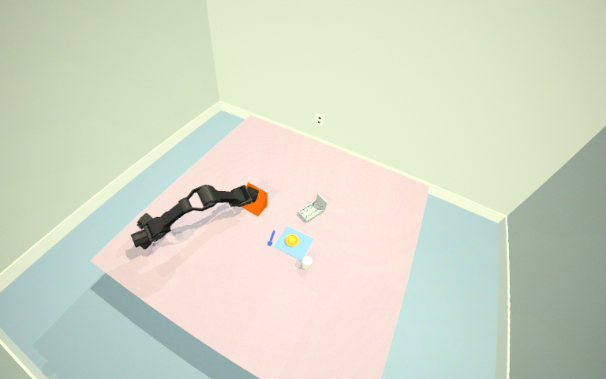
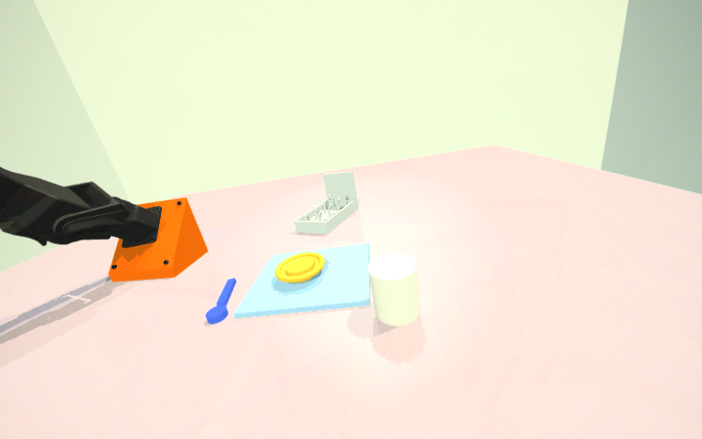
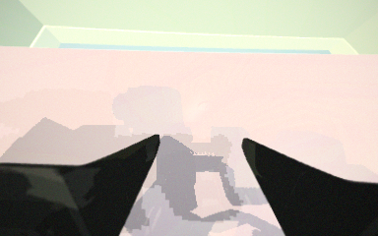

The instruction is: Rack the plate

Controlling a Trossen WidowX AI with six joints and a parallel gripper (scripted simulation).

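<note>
Right now my gripper tip is 60 cm short of the yellow plate, 29 cm to the right of it and 1 cm below it. Also, from my gripper tip: light blue mat 61 cm ahead, 29 cm to the left; then blue spoon 51 cm ahead, 25 cm to the left; then cream cup 71 cm ahead, 22 cm to the left, 2 cm above.
</note>
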